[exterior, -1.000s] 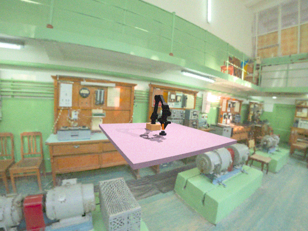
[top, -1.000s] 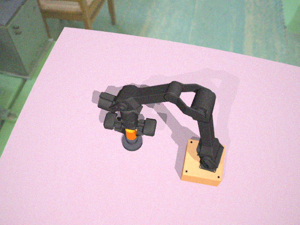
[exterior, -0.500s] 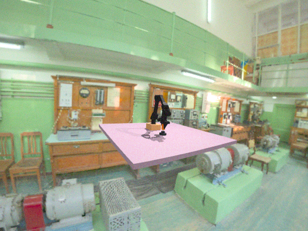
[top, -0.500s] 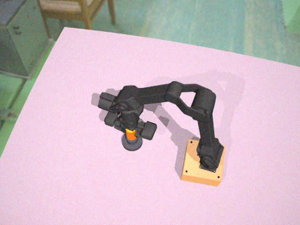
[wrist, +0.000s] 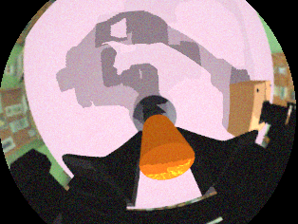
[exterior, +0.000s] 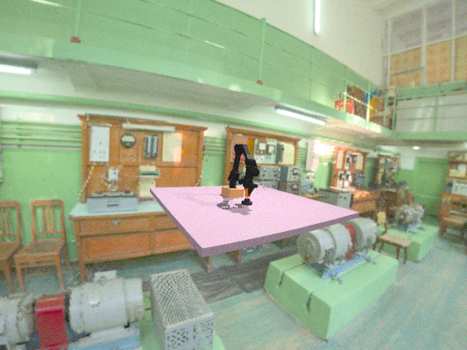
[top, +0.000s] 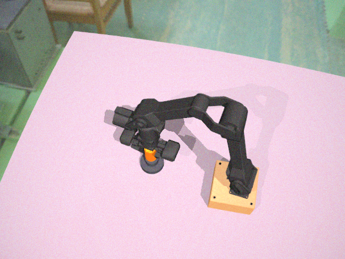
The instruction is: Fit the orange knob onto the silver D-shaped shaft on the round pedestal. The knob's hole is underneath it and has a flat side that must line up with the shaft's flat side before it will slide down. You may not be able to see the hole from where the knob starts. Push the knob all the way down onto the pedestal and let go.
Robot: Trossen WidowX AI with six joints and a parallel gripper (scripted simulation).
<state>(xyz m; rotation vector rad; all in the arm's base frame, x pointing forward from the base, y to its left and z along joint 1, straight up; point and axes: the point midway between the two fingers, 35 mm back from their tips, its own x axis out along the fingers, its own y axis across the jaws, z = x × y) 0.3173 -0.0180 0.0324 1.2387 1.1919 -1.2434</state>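
The orange knob is 30 mm above my gripper tip. The rest, counted from my gripper tip: dark round pedestal 40 mm below.
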